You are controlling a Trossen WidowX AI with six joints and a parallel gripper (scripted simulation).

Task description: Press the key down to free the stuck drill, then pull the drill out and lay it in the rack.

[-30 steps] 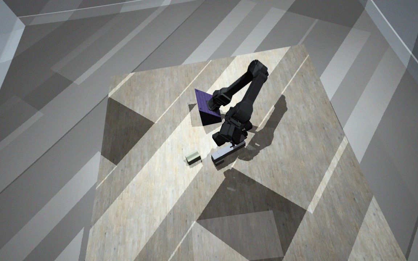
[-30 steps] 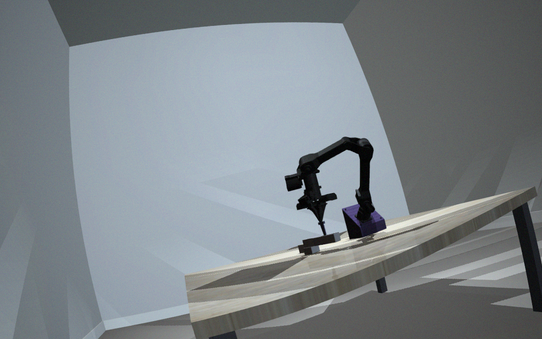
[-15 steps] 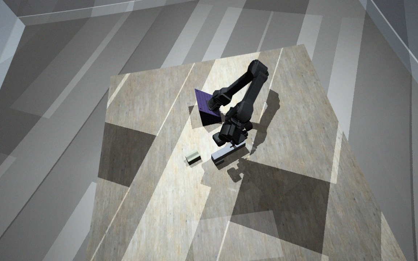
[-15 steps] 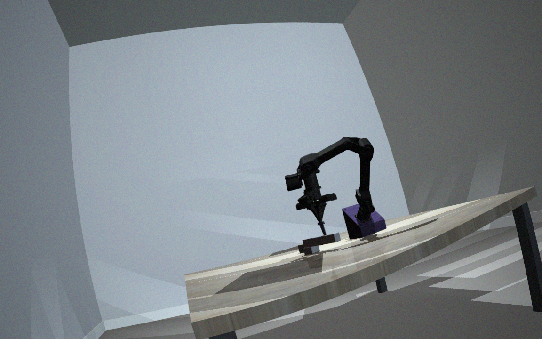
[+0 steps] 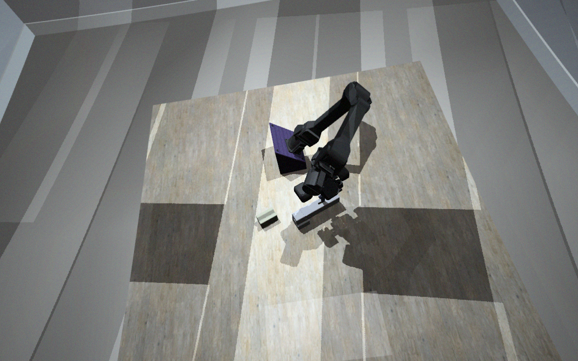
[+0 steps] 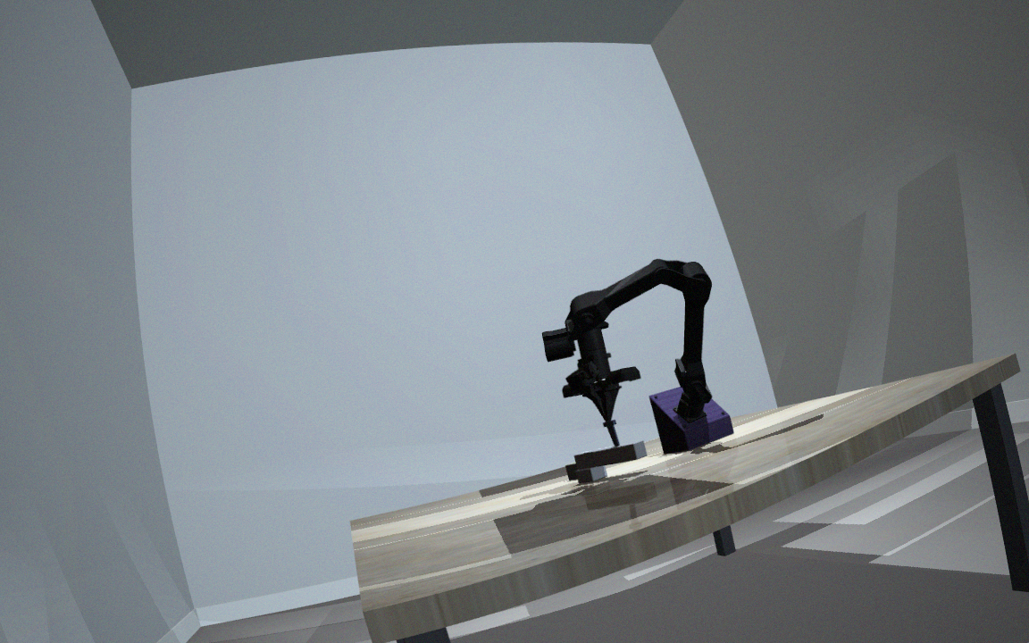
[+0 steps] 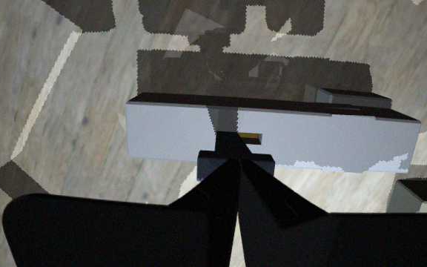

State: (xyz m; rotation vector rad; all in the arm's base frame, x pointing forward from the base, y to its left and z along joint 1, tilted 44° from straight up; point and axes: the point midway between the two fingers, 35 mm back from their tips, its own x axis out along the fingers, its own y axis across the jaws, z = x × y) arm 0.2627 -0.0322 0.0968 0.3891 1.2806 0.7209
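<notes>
Now: the dark key 3 cm below my gripper tip. Also, from my gripper tip: rack (21 cm to the right, 10 cm below, 3 cm behind); grey housing block (8 cm below, 3 cm to the right); drill (8 cm below, 5 cm to the right, 1 cm ahead).
</notes>
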